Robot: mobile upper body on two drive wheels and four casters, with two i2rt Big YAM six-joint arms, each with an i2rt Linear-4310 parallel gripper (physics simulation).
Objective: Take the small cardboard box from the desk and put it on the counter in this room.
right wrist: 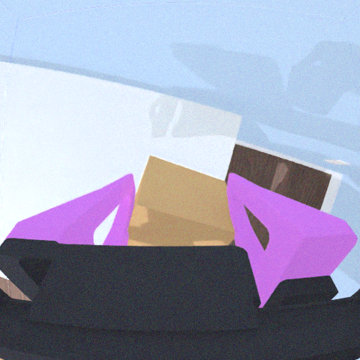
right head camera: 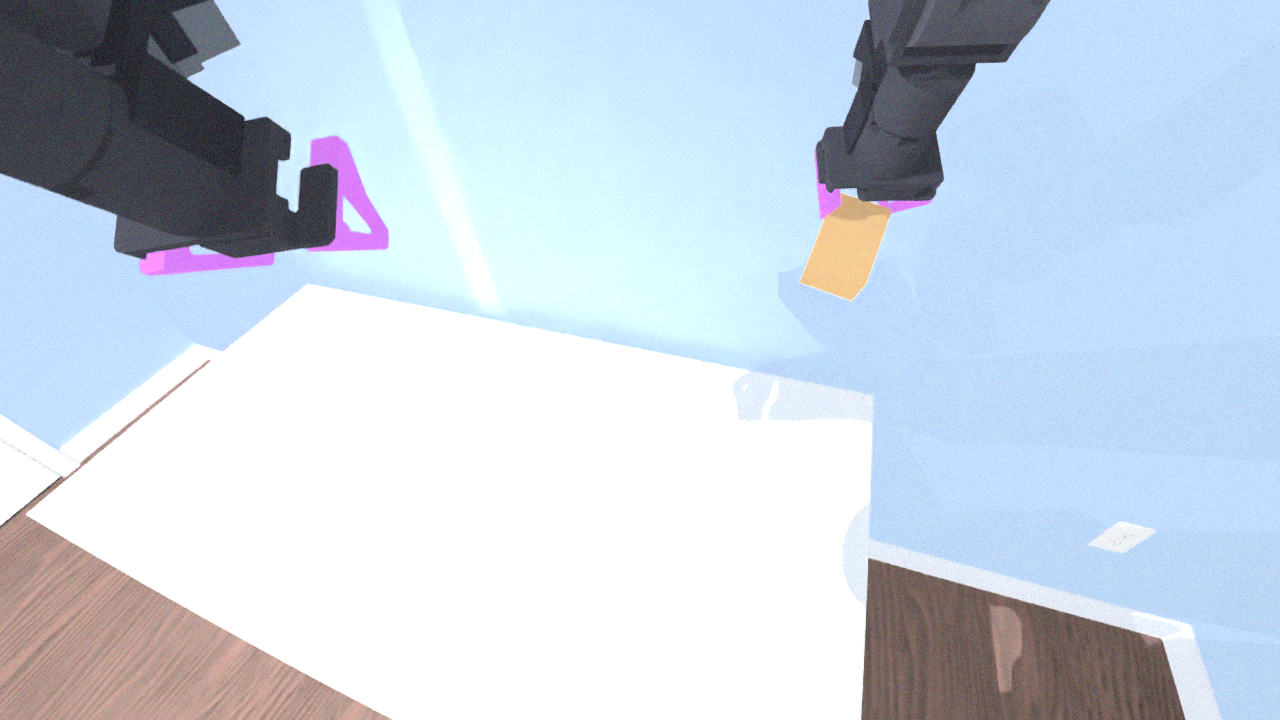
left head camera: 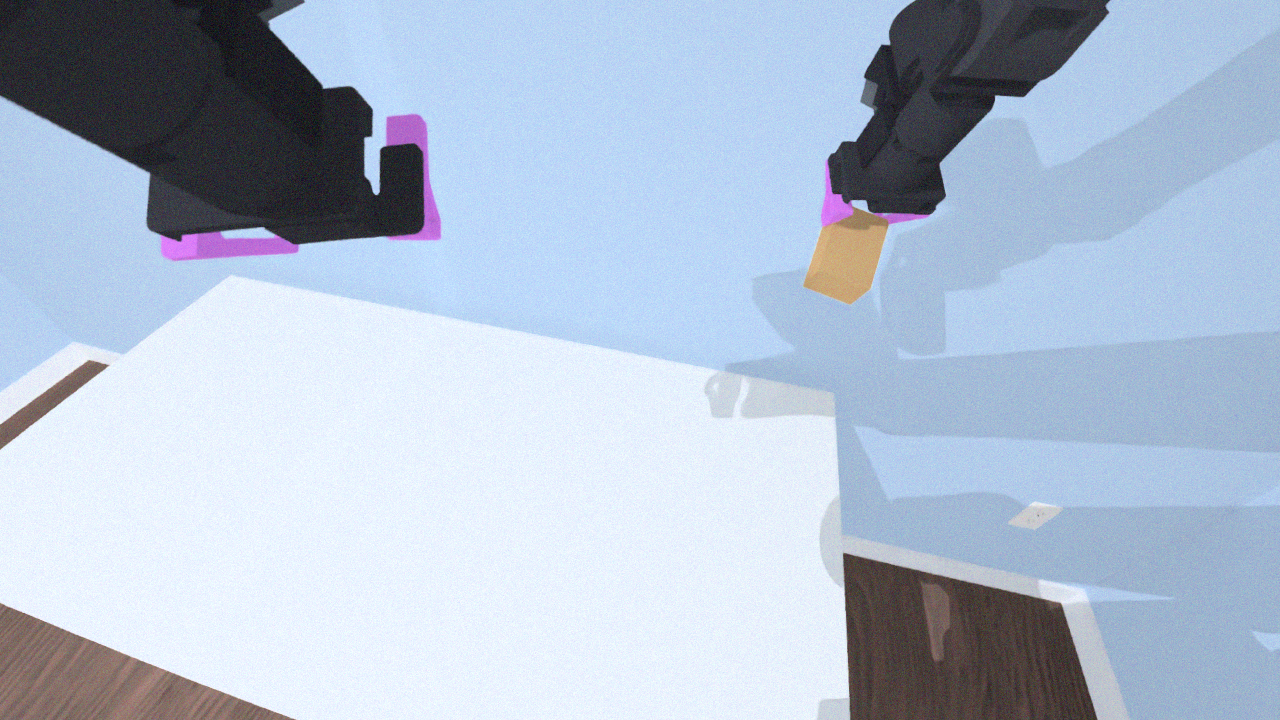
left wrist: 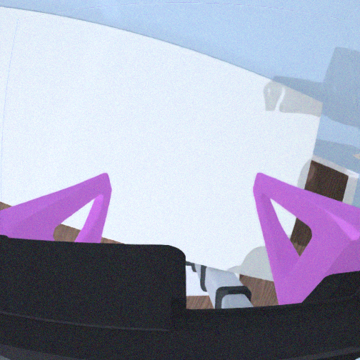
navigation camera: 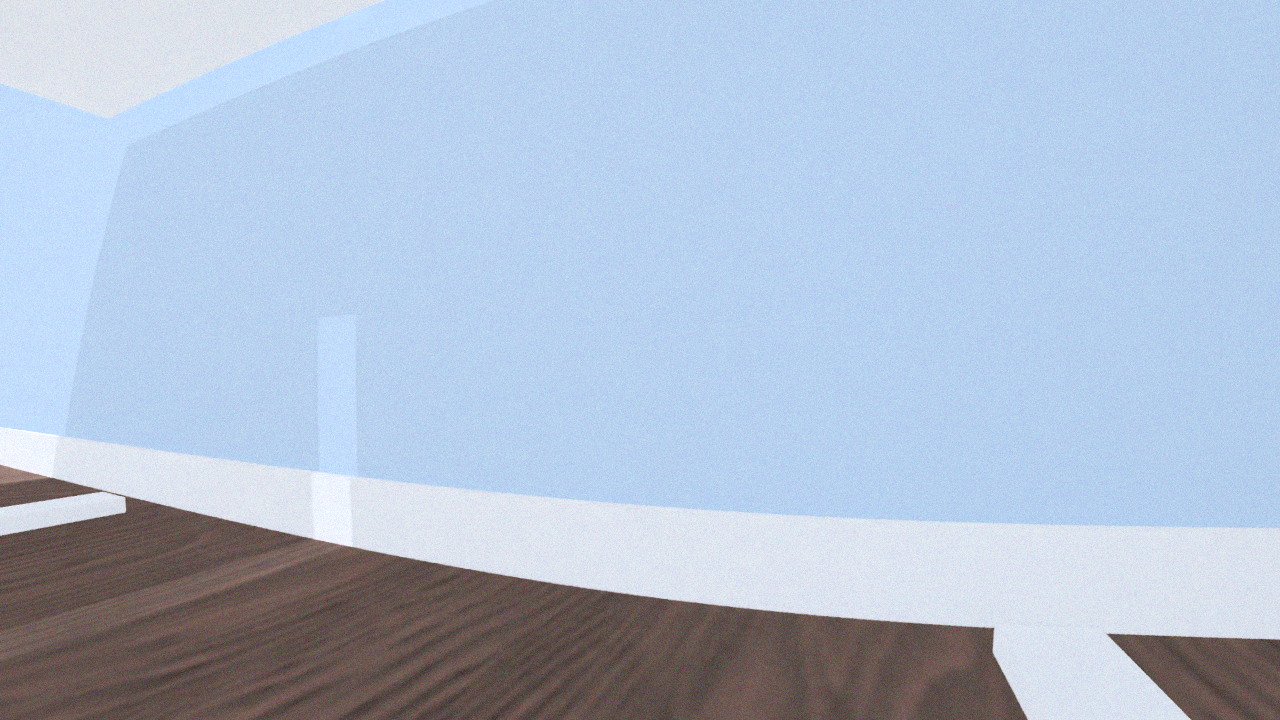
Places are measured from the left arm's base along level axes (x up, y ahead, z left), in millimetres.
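Pixels of known places: left gripper, between the fingertips: [right head camera: 328,248] [left head camera: 367,236]; right gripper, between the fingertips: [right head camera: 850,212] [left head camera: 848,222].
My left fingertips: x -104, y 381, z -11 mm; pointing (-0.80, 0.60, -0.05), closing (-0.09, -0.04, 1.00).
Observation:
For each thing: its top centre in the pictures, then the offset to it from my left fingertips. Level surfaces: height alone.
- small tan cardboard box, centre of its top: [right head camera: 855,206] [left head camera: 860,217] dx -78, dy +181, dz -433 mm
- large white table top, height of its surface: dx -589 mm
- white outlet plate, centre of its top: [right head camera: 1138,526] [left head camera: 1049,505] dx -852, dy +220, dz -1231 mm
- dark wood floor, height of its surface: dx -1309 mm
My right gripper [left head camera: 861,220] [right head camera: 861,207] [right wrist: 180,181] is shut on the small tan cardboard box [left head camera: 846,261] [right head camera: 844,250] [right wrist: 182,197], which hangs tilted from its fingers. In both head views the box appears against the blue wall, beyond the right part of the white table top's far edge. My left gripper [left head camera: 300,241] [right head camera: 265,255] [left wrist: 181,180] is open and empty. A large white table top [left head camera: 447,492] [right head camera: 492,492] [left wrist: 150,115] [right wrist: 75,130] lies below; the frames do not tell whether it is the counter or the desk.
A blue wall [left head camera: 608,179] [right head camera: 608,179] [navigation camera: 716,268] stands behind the white top. A white outlet plate [left head camera: 1035,514] [right head camera: 1122,537] is on the wall at the right. The navigation view shows the table's underside [navigation camera: 134,44] and a white foot [navigation camera: 1074,671] on dark wood floor [navigation camera: 537,653].

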